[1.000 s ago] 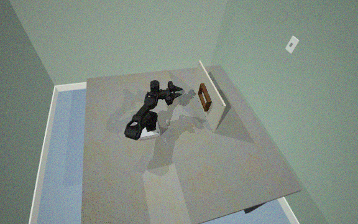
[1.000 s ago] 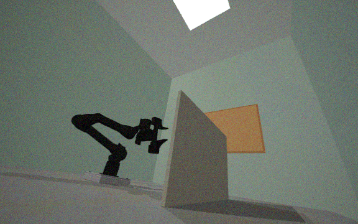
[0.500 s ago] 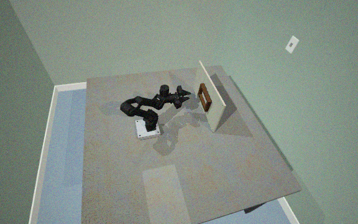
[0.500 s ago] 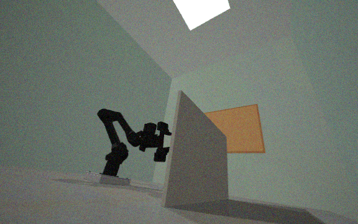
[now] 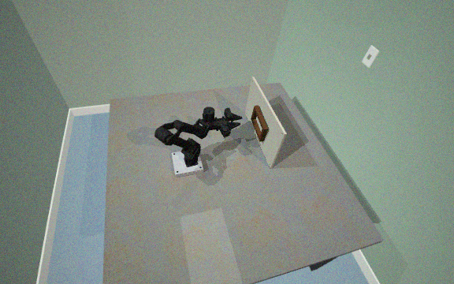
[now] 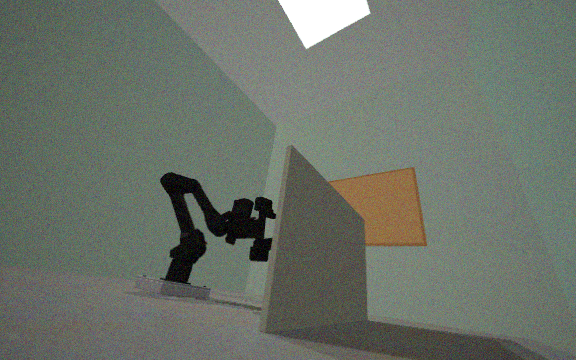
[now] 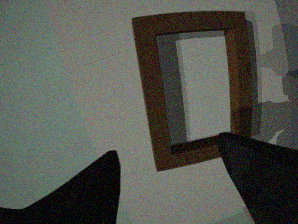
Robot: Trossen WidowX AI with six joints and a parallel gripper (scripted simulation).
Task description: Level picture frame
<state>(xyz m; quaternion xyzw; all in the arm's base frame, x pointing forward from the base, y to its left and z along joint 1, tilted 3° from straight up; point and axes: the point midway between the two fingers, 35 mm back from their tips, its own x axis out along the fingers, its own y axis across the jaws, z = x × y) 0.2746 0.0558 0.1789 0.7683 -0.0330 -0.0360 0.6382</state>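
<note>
My gripper tip is 13 cm short of the brown wooden picture frame and 5 cm above it. Round my gripper tip: white wall panel 14 cm ahead, 6 cm below, 1 cm to the left.
</note>
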